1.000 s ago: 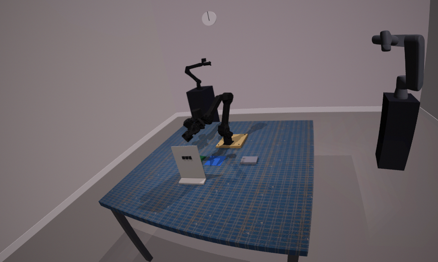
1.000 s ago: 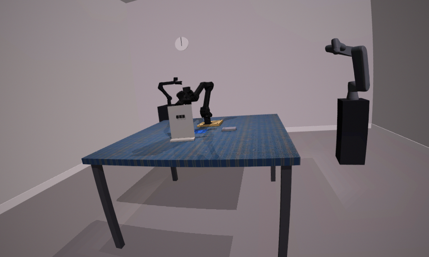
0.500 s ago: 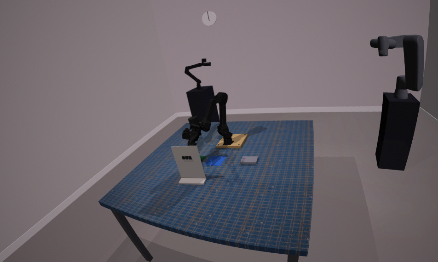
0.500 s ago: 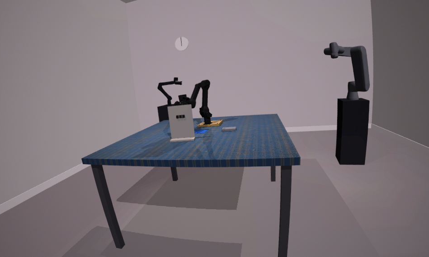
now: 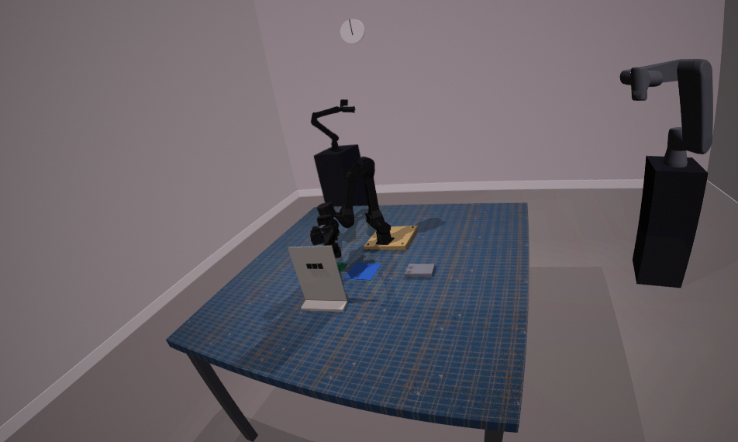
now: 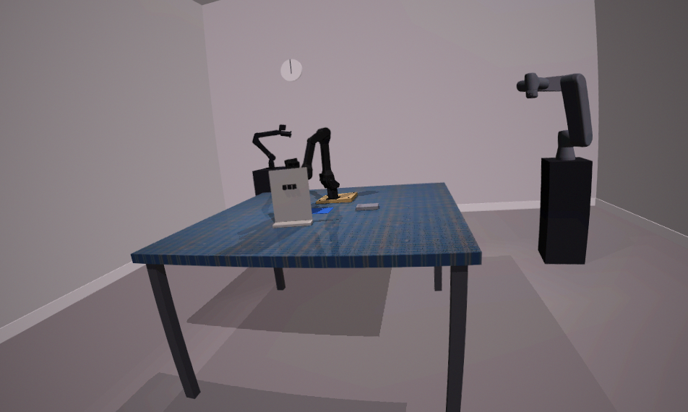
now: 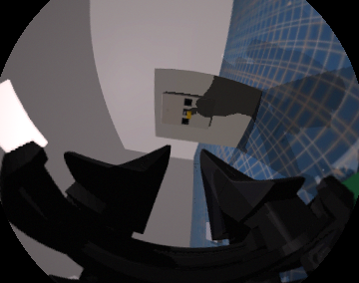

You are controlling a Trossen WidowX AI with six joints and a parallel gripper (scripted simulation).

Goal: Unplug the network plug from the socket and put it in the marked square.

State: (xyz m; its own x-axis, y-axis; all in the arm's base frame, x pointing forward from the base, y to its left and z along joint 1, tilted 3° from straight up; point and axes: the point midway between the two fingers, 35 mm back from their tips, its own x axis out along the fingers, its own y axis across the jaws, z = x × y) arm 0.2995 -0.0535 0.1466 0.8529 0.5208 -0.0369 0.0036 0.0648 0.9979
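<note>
Right now the network plug is 120 mm ahead of my gripper tip and 40 mm to the left of it. From my gripper tip the other things lie so: blue marked square: 100 mm behind, 60 mm to the left, 160 mm below; green patch: 90 mm behind, 90 mm to the right, 160 mm below; upright panel: 140 mm ahead, 40 mm to the left, 60 mm below.
</note>
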